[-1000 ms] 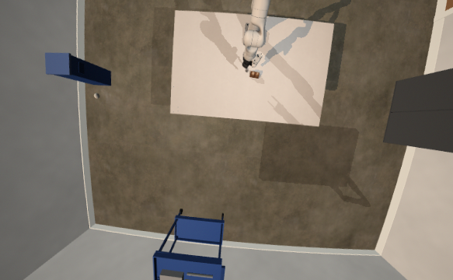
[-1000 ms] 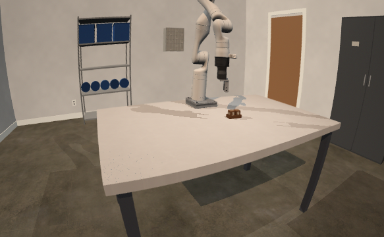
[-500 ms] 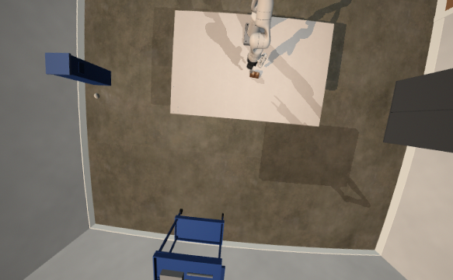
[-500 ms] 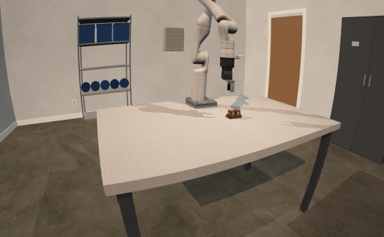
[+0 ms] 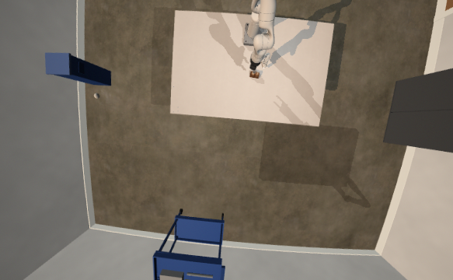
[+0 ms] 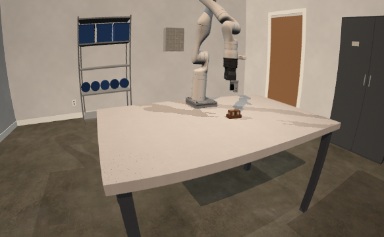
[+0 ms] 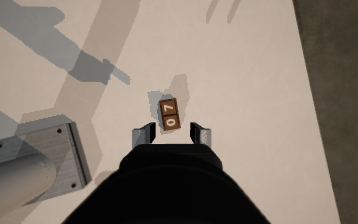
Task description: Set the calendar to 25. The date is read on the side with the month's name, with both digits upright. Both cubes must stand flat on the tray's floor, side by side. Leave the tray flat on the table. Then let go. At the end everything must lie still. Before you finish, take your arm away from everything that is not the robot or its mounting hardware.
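Right now my hand is 10 mm past the brown cube and 140 mm above it. Also, from my hand: tray: 20 mm to the left, 160 mm below.
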